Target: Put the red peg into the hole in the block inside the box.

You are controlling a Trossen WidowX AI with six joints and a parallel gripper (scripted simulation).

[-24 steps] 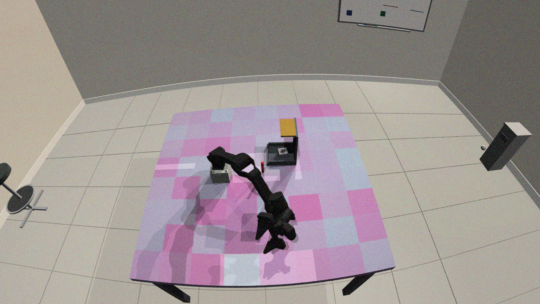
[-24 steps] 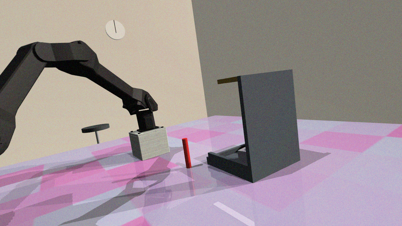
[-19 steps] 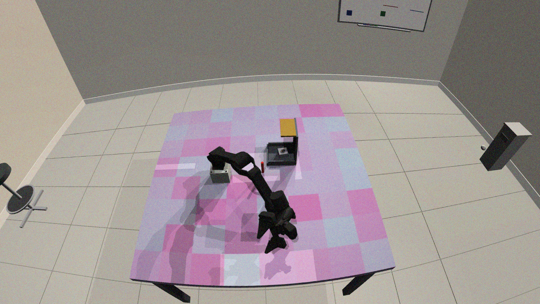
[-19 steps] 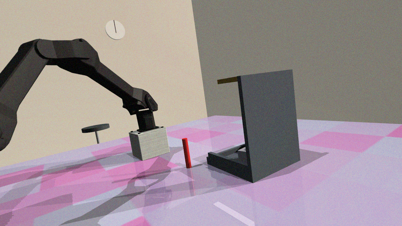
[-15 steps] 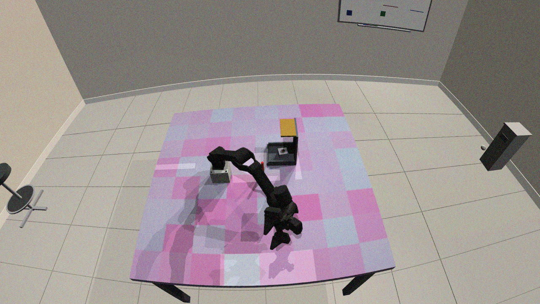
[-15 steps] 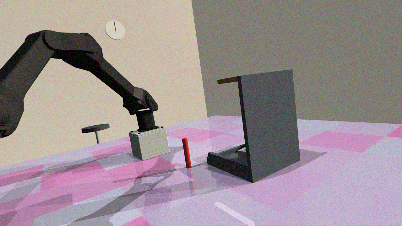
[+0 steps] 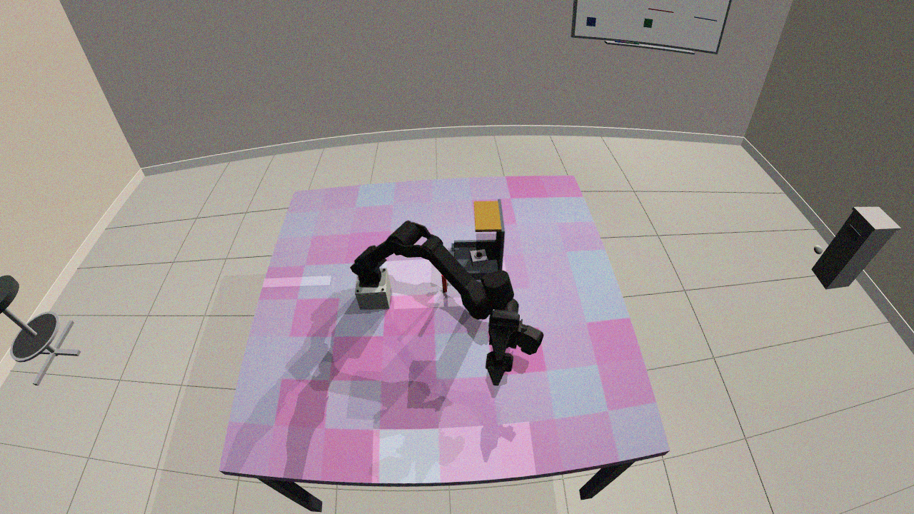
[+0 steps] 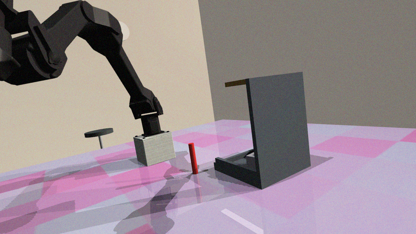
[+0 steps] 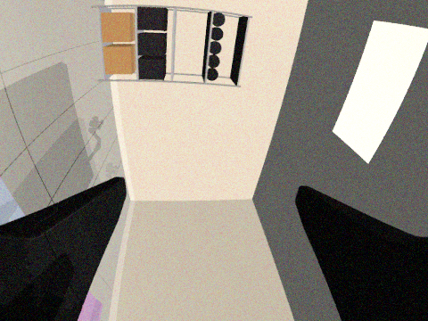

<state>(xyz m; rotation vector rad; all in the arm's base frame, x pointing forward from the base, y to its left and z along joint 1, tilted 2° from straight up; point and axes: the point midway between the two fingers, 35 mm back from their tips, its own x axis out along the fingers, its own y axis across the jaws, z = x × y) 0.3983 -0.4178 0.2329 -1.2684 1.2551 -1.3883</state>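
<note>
The red peg lies 15 cm behind my gripper tip, 49 cm to the left of it and 28 cm below it. Also, from my gripper tip: orange roof 2 cm behind, 63 cm to the left, 11 cm below.
</note>
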